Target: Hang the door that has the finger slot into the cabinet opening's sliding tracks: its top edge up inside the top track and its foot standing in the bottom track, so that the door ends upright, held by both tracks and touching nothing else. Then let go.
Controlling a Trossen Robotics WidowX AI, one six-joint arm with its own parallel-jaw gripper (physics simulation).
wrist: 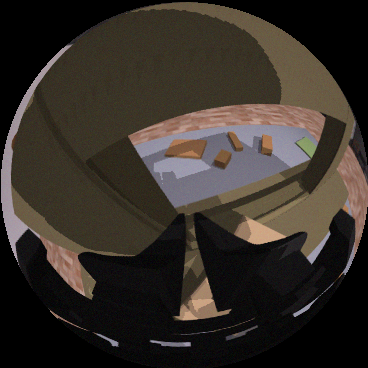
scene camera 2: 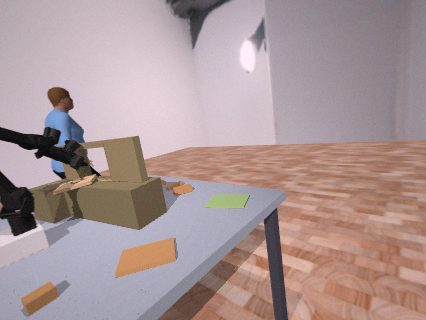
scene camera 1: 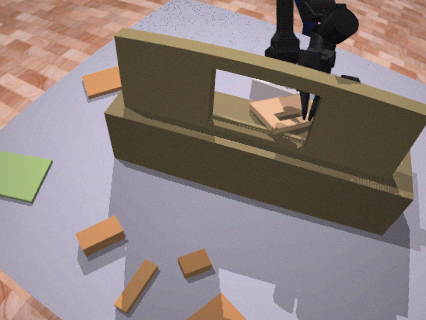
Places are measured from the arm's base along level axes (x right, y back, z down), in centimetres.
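Pixels of known places: gripper, fingertip midpoint: (wrist: 188,217) (scene camera 2: 87,164) (scene camera 1: 306,120); arm's base at its link origin: (scene camera 2: 24,229).
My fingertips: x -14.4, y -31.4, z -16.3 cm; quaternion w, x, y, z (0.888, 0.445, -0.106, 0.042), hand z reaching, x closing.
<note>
Ahead of a thing's pixels: the offset from my fingertips to its top centre.
The tan door with the finger slot @(dx +4.9, dy +8.3, dz +4.8 cm) (scene camera 1: 267,111) (scene camera 2: 75,183) (wrist: 257,229) lies tilted on the arm's side of the olive cabinet (scene camera 1: 165,82) (scene camera 2: 125,160) (wrist: 140,55), low behind its window-like opening and not upright. My gripper (scene camera 1: 307,119) (scene camera 2: 98,174) (wrist: 188,217) reaches down beside the opening's jamb, at the door's slot end. Its fingers are nearly together, with a narrow gap at the tips. In the wrist view no part of the door shows clamped between the tips; door surface shows below and right of them. The door's right corner is hidden behind the cabinet in scene camera 1.
Beyond the cabinet, several orange pieces lie on the table, among them a block @(dx +30.7, dy -33.4, dz +20.7 cm) (scene camera 1: 101,235), a thin bar @(dx +17.5, dy -38.8, dz +22.2 cm) (scene camera 1: 137,285), a small block @(dx +9.4, dy -28.5, dz +21.2 cm) (scene camera 1: 195,263) and a slab @(dx -3.6, dy -39.4, dz +22.7 cm) (wrist: 186,148). A green plate @(dx +62.8, dy -31.5, dz +23.4 cm) (scene camera 1: 22,175) (scene camera 2: 228,201) lies flat. Another orange slab @(dx +63.5, dy +11.9, dz +22.8 cm) (scene camera 1: 102,81) (scene camera 2: 147,256) lies past the cabinet's end.
</note>
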